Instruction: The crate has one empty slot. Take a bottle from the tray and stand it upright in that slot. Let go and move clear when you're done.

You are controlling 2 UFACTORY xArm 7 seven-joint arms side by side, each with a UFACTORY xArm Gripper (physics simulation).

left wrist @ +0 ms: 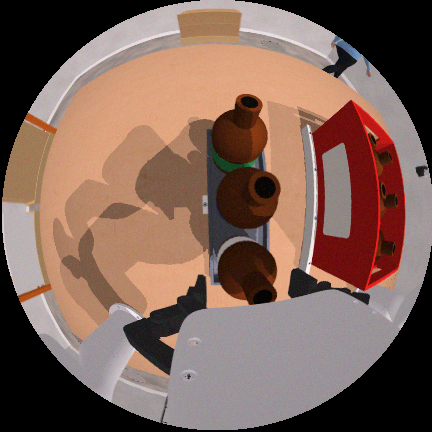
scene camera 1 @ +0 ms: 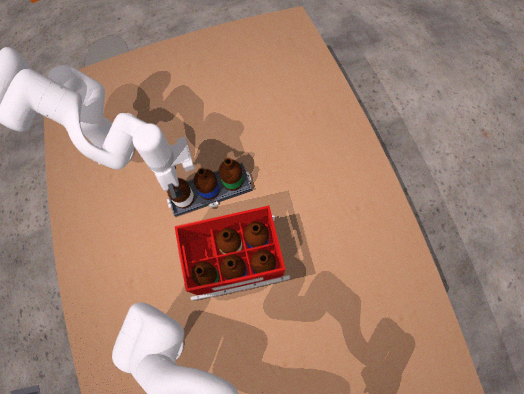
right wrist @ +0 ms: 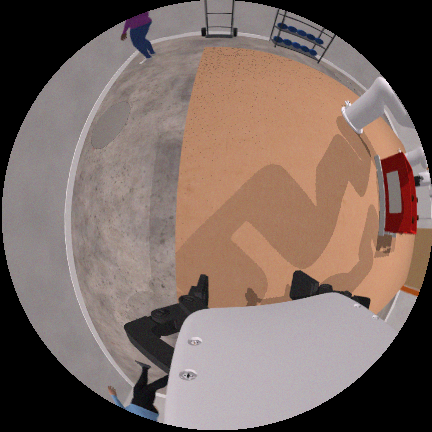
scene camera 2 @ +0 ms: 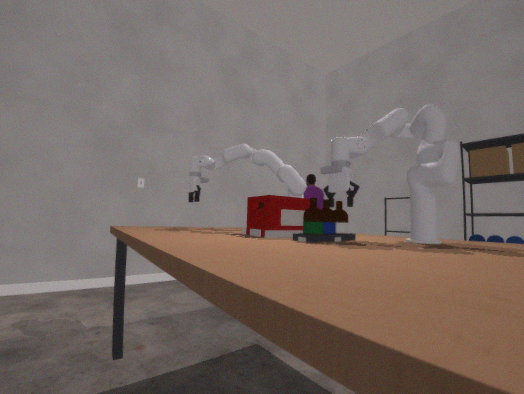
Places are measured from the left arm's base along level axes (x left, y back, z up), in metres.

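Pixels of known places: left gripper, fingertip midpoint: [left wrist: 249, 286] [scene camera 1: 174, 182] [scene camera 2: 340, 207]; right gripper, fingertip midpoint: [right wrist: 251, 287] [scene camera 2: 193, 201]; left arm's base at its link origin: [left wrist: 129, 322] [scene camera 2: 423, 242]; right arm's base at its link origin: [right wrist: 351, 119].
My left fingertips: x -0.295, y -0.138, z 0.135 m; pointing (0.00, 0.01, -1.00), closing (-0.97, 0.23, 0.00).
Note:
For each thing: its top centre in the pictures, then the offset to it from my left fingertips.
- slate tray at its top centre: [left wrist: 239, 202] [scene camera 1: 208, 188] [scene camera 2: 326, 233] dx -0.025, dy -0.086, dz -0.110 m
- white-labelled at its top centre: [left wrist: 262, 297] [scene camera 1: 173, 181] [scene camera 2: 339, 201] dx -0.006, dy +0.002, dz +0.025 m
- blue-labelled at its top centre: [left wrist: 264, 186] [scene camera 1: 201, 171] [scene camera 2: 326, 199] dx -0.025, dy -0.086, dz +0.025 m
- green-labelled at its top centre: [left wrist: 249, 101] [scene camera 1: 228, 161] [scene camera 2: 313, 197] dx -0.040, dy -0.170, dz +0.025 m
- red crate at its top centre: [left wrist: 394, 193] [scene camera 1: 228, 247] [right wrist: 413, 194] [scene camera 2: 282, 198] dx -0.269, dy -0.040, dz +0.040 m
The slate tray [scene camera 1: 200, 206] [scene camera 2: 324, 238] [left wrist: 214, 175] holds three upright brown bottles: white-labelled [scene camera 1: 184, 201] [left wrist: 245, 262], blue-labelled [scene camera 1: 206, 184] [left wrist: 240, 200] and green-labelled [scene camera 1: 231, 174] [left wrist: 239, 135]. The red crate [scene camera 1: 222, 216] [scene camera 2: 265, 215] [left wrist: 367, 200] [right wrist: 392, 164] has its empty slot [scene camera 1: 197, 244] at the upper left in scene camera 1. My left gripper [scene camera 1: 174, 192] [scene camera 2: 340, 204] [left wrist: 249, 286] is open, low over the white-labelled bottle, fingertips apart around its neck. My right gripper [scene camera 2: 194, 200] [right wrist: 251, 287] is open and empty, high and away from the crate.
Several upright bottles fill the crate's other slots. The crate stands close beside the tray, with its walls higher than the tray. The right arm [scene camera 1: 147, 340] reaches in at the lower left of scene camera 1. A person [scene camera 2: 313, 195] stands beyond the table.

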